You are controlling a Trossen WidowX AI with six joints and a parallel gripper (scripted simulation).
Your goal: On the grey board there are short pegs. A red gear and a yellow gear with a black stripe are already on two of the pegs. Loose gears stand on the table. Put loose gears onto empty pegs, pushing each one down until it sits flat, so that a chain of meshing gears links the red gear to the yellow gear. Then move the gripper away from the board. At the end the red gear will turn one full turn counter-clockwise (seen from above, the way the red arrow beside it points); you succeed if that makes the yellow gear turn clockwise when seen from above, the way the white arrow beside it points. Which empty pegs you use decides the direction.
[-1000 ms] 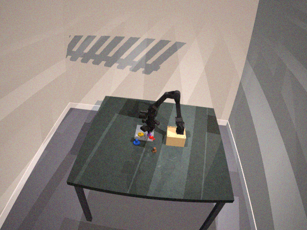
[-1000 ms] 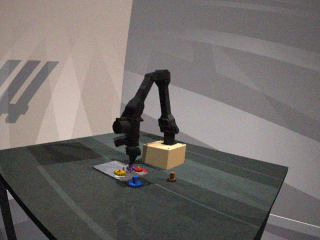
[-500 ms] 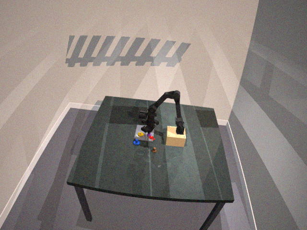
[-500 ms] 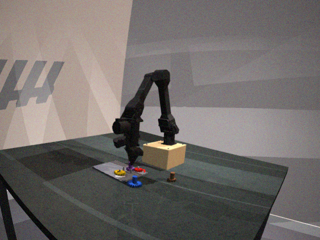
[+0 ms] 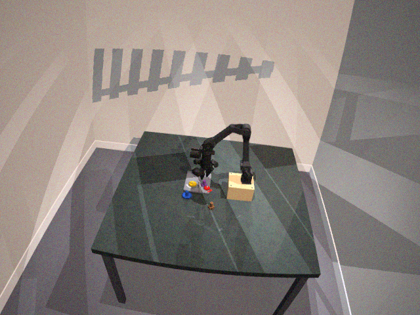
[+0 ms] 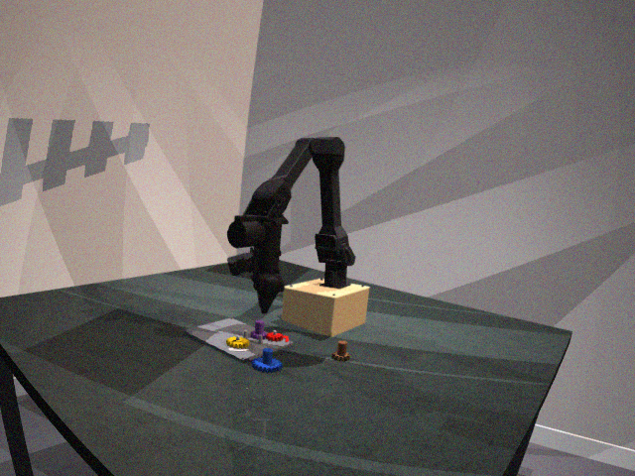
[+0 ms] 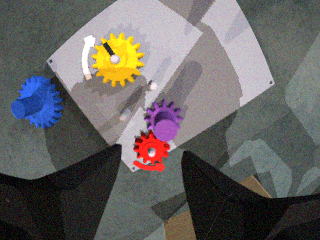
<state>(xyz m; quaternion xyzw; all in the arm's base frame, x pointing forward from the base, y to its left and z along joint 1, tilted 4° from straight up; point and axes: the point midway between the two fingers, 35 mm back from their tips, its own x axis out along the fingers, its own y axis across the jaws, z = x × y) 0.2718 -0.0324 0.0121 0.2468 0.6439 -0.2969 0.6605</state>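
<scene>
The purple gear lies 60 mm below my gripper tip and 10 mm to the right of it. Also, from my gripper tip: white arrow: 100 mm ahead, 70 mm below, 10 mm to the left; then red gear: 60 mm below, 20 mm to the left, 20 mm behind; then yellow gear: 70 mm ahead, 60 mm below, 10 mm to the right.
</scene>
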